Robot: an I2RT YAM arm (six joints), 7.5 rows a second.
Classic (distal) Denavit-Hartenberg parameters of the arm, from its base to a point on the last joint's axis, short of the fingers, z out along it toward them. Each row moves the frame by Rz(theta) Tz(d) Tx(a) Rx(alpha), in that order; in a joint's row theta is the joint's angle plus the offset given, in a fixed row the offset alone. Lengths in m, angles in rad.
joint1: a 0.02; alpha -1.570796; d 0.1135; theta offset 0
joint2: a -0.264; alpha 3.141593; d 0; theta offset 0
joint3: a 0.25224; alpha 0; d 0; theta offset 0.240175
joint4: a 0.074; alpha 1.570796; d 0; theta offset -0.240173
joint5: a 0; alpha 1.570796; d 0; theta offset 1.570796
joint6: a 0; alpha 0; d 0.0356; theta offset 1.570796
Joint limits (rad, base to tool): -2.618..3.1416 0..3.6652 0..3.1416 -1.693..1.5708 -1.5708..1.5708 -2.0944..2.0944
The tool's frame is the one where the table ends.
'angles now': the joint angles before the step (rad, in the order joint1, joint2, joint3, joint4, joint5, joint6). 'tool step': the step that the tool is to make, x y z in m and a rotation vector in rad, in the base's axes. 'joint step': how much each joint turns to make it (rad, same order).
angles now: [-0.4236 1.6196 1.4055 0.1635 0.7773 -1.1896]
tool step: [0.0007 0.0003 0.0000 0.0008 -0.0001 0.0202]
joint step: [0.0001 0.0001 0.0002 -0.0001 -0.0201 -0.0003]
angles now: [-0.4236 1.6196 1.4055 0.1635 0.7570 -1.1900]
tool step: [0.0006 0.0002 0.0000 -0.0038 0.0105 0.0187]
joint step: [-0.0001 0.0001 0.0001 0.0000 -0.0184 -0.0119]
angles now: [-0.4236 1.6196 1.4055 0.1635 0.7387 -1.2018]
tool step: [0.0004 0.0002 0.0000 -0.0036 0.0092 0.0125]
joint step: [0.0001 0.0000 0.0000 0.0000 -0.0121 -0.0103]
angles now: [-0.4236 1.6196 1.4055 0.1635 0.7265 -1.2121]
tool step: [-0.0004 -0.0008 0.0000 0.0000 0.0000 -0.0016]
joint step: [-0.0024 0.0000 0.0000 0.0000 -0.0008 -0.0001]
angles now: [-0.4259 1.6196 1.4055 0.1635 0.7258 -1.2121]
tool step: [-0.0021 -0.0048 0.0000 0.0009 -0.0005 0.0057]
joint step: [-0.0150 -0.0001 0.0000 0.0000 -0.0207 0.0000]
